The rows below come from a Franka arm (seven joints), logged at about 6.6 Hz.
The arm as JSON. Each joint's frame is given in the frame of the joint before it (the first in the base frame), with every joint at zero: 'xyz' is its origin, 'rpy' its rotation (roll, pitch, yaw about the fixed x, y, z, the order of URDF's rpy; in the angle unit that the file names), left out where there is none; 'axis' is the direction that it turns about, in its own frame. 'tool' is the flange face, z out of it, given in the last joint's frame.
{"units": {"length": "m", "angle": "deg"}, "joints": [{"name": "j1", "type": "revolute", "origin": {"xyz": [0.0, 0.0, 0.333], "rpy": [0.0, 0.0, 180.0]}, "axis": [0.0, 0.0, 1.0]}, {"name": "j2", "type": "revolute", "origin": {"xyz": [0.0, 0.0, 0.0], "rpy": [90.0, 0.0, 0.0]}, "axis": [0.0, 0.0, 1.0]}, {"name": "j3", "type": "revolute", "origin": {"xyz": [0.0, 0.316, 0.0], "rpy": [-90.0, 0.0, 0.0]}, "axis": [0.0, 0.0, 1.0]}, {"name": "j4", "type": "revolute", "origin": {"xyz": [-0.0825, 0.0, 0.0], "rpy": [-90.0, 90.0, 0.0]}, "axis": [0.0, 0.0, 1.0]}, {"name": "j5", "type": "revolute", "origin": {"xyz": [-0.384, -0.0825, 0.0], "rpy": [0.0, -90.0, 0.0]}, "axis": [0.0, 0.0, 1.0]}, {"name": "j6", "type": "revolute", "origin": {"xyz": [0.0, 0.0, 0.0], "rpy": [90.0, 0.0, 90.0]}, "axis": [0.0, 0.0, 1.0]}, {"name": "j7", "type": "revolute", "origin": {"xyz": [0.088, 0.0, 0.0], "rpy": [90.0, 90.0, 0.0]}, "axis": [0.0, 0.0, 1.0]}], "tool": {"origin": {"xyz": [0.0, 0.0, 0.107], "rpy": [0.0, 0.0, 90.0]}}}
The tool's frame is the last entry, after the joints.
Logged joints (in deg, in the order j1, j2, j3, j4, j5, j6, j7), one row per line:
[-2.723, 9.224, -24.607, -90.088, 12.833, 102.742, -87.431]
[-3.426, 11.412, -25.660, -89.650, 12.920, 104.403, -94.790]
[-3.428, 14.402, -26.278, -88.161, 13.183, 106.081, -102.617]
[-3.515, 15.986, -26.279, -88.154, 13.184, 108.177, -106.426]
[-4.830, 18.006, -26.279, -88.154, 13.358, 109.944, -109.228]
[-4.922, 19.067, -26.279, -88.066, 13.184, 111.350, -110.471]
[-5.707, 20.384, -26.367, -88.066, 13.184, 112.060, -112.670]
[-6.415, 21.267, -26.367, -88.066, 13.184, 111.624, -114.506]
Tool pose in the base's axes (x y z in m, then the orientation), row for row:
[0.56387, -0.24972, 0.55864, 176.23, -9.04, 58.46]
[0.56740, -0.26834, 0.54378, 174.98, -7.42, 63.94]
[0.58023, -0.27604, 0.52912, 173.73, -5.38, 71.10]
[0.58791, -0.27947, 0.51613, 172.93, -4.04, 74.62]
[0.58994, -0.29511, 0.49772, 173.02, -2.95, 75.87]
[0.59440, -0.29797, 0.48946, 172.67, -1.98, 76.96]
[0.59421, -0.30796, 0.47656, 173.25, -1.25, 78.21]
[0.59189, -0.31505, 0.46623, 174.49, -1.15, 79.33]
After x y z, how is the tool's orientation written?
As angles about the fixed x, y, z axes (roll, pitch, yaw), in degrees.
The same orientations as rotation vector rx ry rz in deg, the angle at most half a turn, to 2 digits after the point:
[-155.76, -86.63, -15.16]
[152.23, 94.41, 14.01]
[144.76, 102.88, 12.44]
[140.57, 106.64, 11.56]
[138.99, 107.99, 10.17]
[137.31, 108.89, 9.36]
[136.16, 110.53, 8.01]
[135.82, 112.51, 6.78]

